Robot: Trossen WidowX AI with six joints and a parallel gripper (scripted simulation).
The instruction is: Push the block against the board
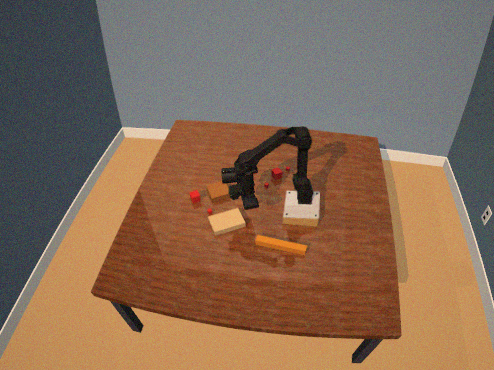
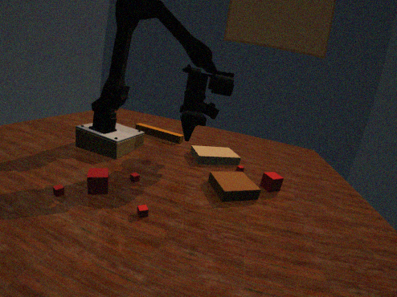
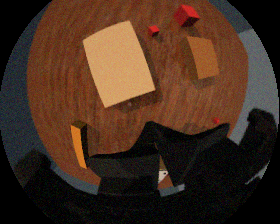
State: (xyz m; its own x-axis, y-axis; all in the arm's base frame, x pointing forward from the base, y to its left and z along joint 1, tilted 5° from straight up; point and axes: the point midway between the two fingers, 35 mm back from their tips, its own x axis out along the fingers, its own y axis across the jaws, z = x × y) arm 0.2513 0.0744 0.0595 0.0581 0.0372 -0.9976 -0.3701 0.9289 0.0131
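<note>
The brown square block is 170 mm ahead of my gripper tip, 110 mm to the right of it and 50 mm below it. From my gripper tip the other things lie so: pale tan flat board (80 mm ahead, 70 mm to the left, 50 mm below); long orange board (170 mm behind, 170 mm to the left, 50 mm below).
</note>
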